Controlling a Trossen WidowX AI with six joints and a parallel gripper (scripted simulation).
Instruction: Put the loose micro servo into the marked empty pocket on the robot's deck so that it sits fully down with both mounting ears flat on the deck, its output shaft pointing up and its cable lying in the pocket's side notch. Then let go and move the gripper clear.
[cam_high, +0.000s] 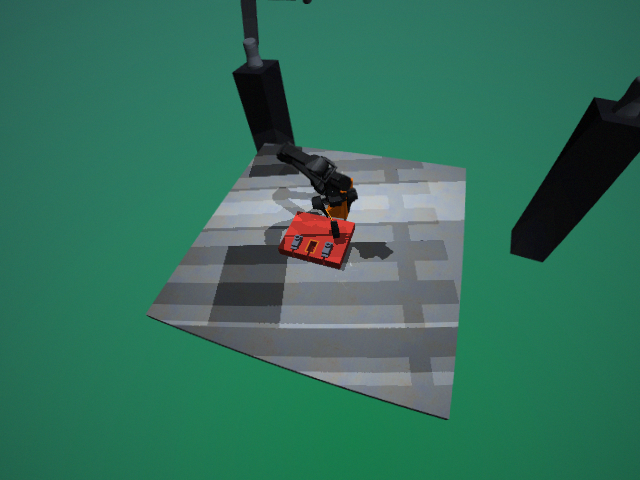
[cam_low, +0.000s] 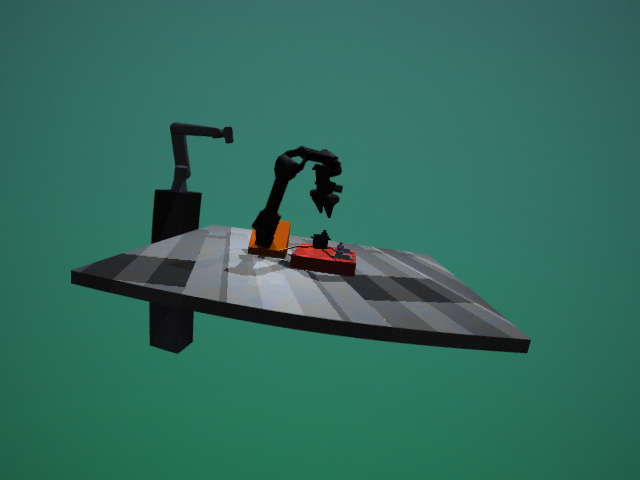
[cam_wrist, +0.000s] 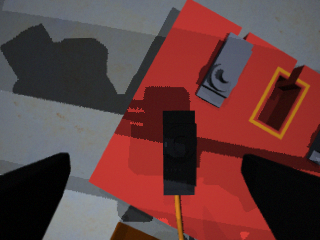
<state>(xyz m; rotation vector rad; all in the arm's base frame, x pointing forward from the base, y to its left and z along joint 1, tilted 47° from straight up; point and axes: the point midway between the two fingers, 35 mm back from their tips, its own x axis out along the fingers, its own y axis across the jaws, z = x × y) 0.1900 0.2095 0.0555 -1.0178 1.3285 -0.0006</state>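
My gripper tip is now 16 cm above the red deck and 10 cm to the left of it.
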